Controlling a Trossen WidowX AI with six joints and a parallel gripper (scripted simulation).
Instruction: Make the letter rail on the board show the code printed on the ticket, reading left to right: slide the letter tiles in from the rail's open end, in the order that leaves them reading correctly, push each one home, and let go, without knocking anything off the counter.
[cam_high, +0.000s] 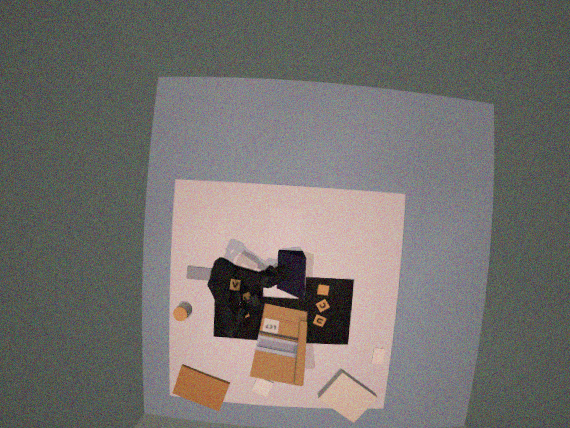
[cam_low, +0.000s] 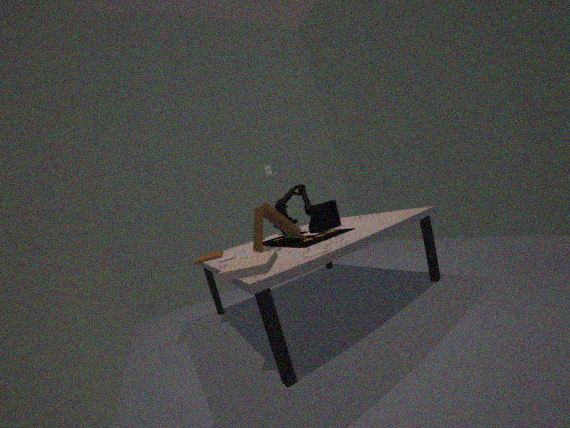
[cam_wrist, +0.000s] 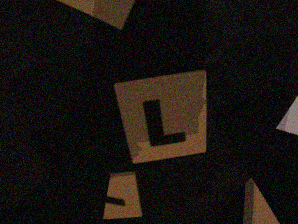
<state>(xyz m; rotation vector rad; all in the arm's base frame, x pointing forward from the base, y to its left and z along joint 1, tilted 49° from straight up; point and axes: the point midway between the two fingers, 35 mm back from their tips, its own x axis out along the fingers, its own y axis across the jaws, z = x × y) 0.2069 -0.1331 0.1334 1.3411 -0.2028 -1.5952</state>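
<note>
Now: the letter tile 20 mm below my gripper tip. The rest, counted from my gripper tip: white ticket: 150 mm to the left, 90 mm ahead, 80 mm above; then grey block: 280 mm to the right, 100 mm behind, 20 mm below; then black mat: 200 mm to the left, 20 mm below.
</note>
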